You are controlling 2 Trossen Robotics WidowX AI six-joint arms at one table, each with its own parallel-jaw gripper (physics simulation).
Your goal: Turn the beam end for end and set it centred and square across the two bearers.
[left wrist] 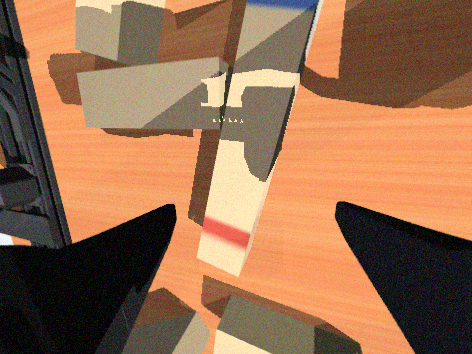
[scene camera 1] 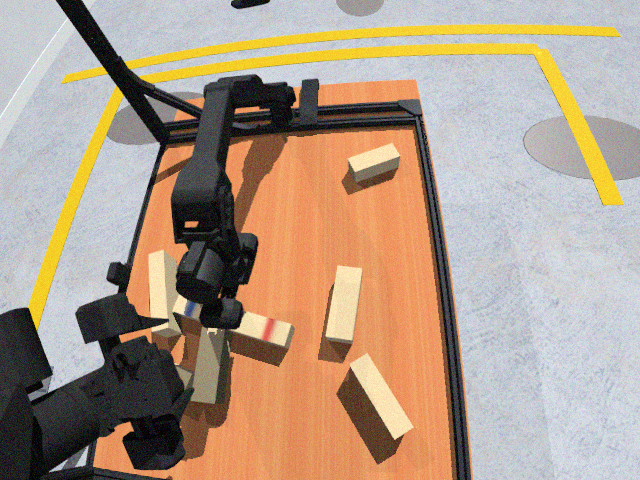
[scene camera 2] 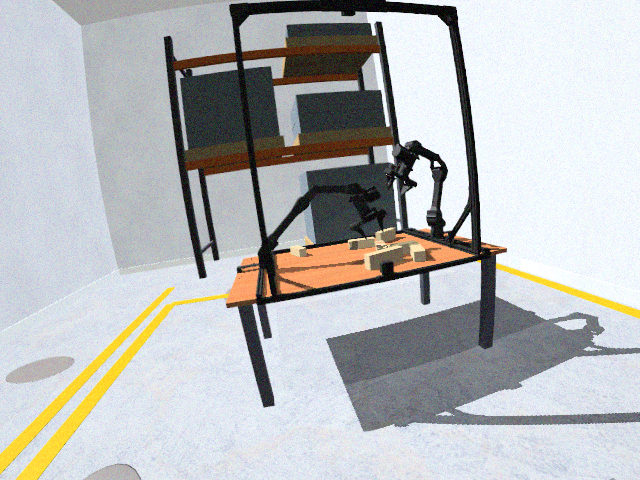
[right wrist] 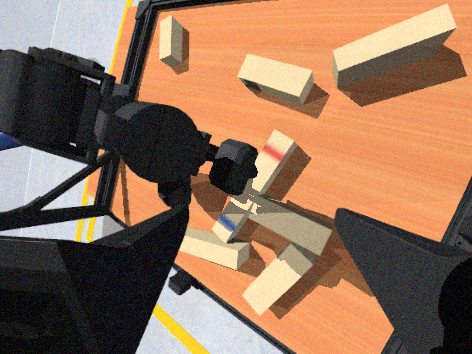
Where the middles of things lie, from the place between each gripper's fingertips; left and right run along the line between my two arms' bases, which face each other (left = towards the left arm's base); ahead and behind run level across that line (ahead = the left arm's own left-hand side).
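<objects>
Relative to my right hand, the beam [scene camera 1: 258, 327] is 100 mm to the left of it, 40 mm behind it and 260 mm below it. Relative to my left hand, the beam is 7 cm below it, 4 cm behind it and 2 cm to the right of it. By its middle, the beam is nearer to my left hand than to my right hand.
</objects>
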